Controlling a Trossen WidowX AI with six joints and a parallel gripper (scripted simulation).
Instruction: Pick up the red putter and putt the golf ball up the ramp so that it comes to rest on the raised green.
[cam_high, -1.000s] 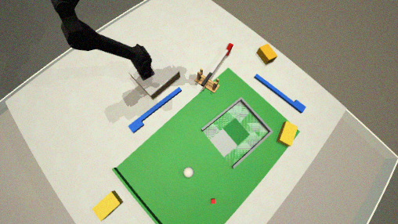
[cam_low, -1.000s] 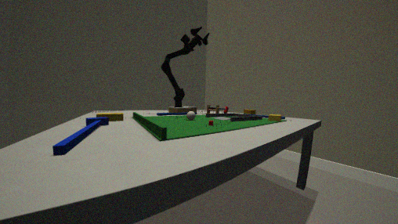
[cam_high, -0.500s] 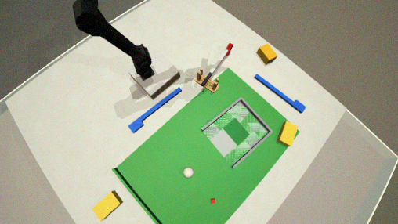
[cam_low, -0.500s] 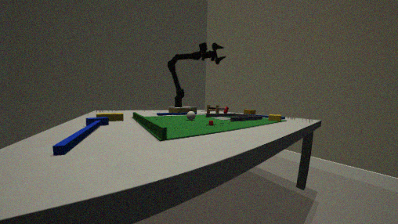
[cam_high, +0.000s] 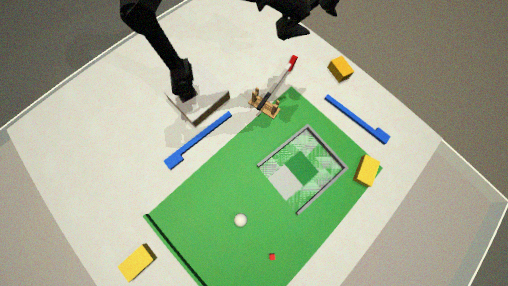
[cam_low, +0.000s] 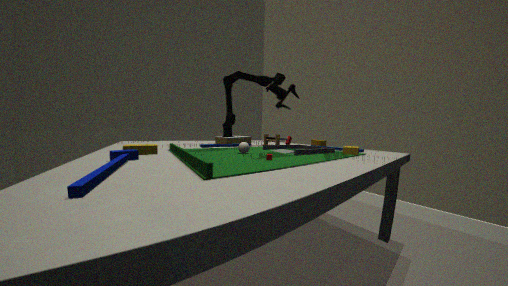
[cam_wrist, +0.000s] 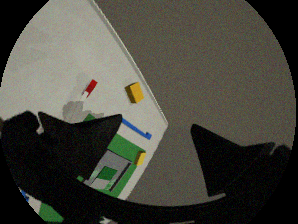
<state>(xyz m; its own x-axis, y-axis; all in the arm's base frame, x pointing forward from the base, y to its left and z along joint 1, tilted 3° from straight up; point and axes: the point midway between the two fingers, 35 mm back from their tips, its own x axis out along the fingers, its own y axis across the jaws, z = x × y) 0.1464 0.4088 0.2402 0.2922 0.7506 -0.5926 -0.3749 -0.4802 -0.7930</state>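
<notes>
Right now the wooden putter stand is 25 cm below my gripper tip, 19 cm to the right of it and 2 cm ahead of it. From my gripper tip the other things lie so: small red marker (48 cm ahead, 46 cm to the right, 28 cm below); green mat (35 cm to the right, 31 cm ahead, 29 cm below); white golf ball (49 cm to the right, 33 cm ahead, 27 cm below).
</notes>
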